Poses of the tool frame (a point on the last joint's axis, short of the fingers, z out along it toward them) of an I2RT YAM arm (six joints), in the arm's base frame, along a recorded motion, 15 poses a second.
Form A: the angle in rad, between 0 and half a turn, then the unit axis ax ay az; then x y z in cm.
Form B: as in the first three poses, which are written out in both.
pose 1, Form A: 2.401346 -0.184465 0.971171 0.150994 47.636 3.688 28.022
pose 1, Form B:
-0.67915 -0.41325 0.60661 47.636
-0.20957 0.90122 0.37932 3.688
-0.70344 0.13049 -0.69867 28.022
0 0 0 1

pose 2, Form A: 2.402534 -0.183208 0.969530 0.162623 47.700 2.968 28.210
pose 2, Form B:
-0.68073 -0.41845 0.60125 47.700
-0.19937 0.89563 0.39761 2.968
-0.70488 0.15079 -0.69311 28.210
0 0 0 1

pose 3, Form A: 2.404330 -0.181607 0.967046 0.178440 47.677 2.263 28.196
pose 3, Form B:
-0.68291 -0.42560 0.59371 47.677
-0.18568 0.88719 0.42240 2.263
-0.70651 0.17822 -0.68490 28.196
0 0 0 1

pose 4, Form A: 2.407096 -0.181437 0.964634 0.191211 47.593 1.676 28.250
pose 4, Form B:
-0.68482 -0.43307 0.58607 47.593
-0.17676 0.87895 0.44294 1.676
-0.70695 0.19974 -0.67847 28.250
0 0 0 1

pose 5, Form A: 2.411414 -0.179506 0.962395 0.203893 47.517 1.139 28.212
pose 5, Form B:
-0.68883 -0.43747 0.57805 47.517
-0.16547 0.87122 0.46216 1.139
-0.70579 0.22269 -0.67251 28.212
0 0 0 1

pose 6, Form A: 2.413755 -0.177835 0.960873 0.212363 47.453 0.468 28.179
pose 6, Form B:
-0.69138 -0.43973 0.57327 47.453
-0.15718 0.86599 0.47471 0.468
-0.70519 0.23810 -0.66785 28.179
0 0 0 1

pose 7, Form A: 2.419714 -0.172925 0.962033 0.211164 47.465 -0.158 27.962
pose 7, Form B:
-0.69822 -0.43076 0.57178 47.465
-0.15169 0.86959 0.46989 -0.158
-0.69963 0.24135 -0.67251 27.962
0 0 0 1

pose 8, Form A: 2.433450 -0.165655 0.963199 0.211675 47.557 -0.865 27.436
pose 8, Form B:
-0.71129 -0.41843 0.56479 47.557
-0.14308 0.87287 0.46650 -0.865
-0.68819 0.25100 -0.68073 27.436
0 0 0 1

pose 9, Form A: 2.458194 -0.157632 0.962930 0.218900 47.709 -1.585 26.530
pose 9, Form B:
-0.73132 -0.40771 0.54676 47.709
-0.13127 0.87081 0.47377 -1.585
-0.66929 0.27470 -0.69036 26.530
0 0 0 1

